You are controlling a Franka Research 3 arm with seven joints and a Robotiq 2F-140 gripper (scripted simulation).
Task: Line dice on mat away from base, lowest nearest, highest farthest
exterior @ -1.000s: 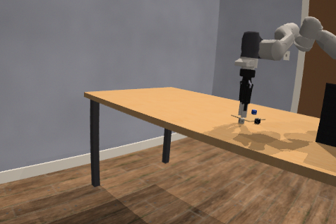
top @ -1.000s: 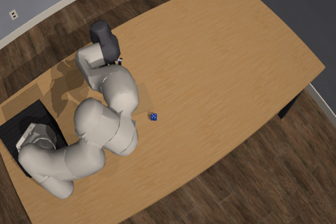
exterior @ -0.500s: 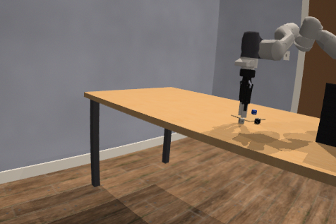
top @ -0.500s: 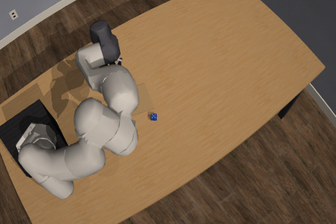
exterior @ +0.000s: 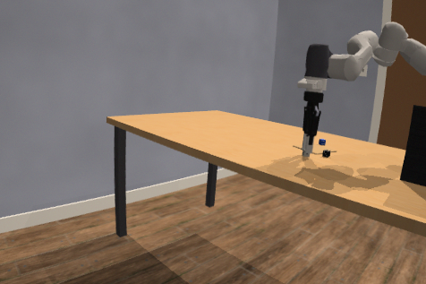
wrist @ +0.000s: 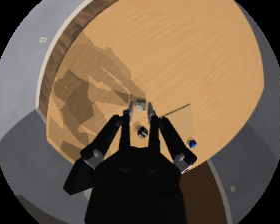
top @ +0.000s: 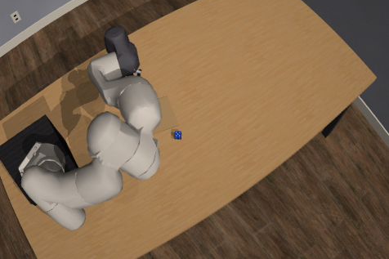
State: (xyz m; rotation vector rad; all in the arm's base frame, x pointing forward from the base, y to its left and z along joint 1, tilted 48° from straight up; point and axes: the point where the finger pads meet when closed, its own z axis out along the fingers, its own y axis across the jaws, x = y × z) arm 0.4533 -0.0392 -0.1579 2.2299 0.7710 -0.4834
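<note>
Now: hand 40 mm above the white die. From my hand the other things lie so: thin tan mat (20 mm ahead, 150 mm to the right, 50 mm below); black die (60 mm behind, 70 mm to the right, 40 mm below); blue die (30 mm ahead, 280 mm to the right, 40 mm below).
</note>
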